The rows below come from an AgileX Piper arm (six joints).
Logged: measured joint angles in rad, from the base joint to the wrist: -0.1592, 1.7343, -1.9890, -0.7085, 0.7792, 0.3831; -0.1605, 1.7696, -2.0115, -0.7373, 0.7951, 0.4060; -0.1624, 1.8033, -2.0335, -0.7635, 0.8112, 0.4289; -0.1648, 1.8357, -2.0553, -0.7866, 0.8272, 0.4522; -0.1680, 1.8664, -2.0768, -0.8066, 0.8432, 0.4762; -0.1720, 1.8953, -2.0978, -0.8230, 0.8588, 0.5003; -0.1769, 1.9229, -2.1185, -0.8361, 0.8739, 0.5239; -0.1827, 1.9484, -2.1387, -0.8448, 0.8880, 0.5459; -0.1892, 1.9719, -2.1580, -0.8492, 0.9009, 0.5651; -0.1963, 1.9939, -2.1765, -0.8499, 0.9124, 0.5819; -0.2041, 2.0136, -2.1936, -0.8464, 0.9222, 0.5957; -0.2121, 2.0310, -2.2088, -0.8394, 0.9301, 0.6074; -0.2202, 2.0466, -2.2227, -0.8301, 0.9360, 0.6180; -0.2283, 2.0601, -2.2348, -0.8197, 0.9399, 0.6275
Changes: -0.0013, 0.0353, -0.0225, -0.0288, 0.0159, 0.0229; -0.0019, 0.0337, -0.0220, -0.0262, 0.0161, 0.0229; -0.0024, 0.0324, -0.0218, -0.0231, 0.0160, 0.0233; -0.0032, 0.0307, -0.0215, -0.0200, 0.0160, 0.0240; -0.0040, 0.0289, -0.0210, -0.0164, 0.0156, 0.0241; -0.0049, 0.0276, -0.0207, -0.0131, 0.0151, 0.0236; -0.0058, 0.0255, -0.0202, -0.0087, 0.0141, 0.0220; -0.0065, 0.0235, -0.0193, -0.0044, 0.0129, 0.0192; -0.0071, 0.0220, -0.0185, -0.0007, 0.0115, 0.0168; -0.0078, 0.0197, -0.0171, 0.0035, 0.0098, 0.0138; -0.0080, 0.0174, -0.0152, 0.0070, 0.0079, 0.0117; -0.0081, 0.0156, -0.0139, 0.0093, 0.0059, 0.0106; -0.0081, 0.0135, -0.0121, 0.0104, 0.0039, 0.0095
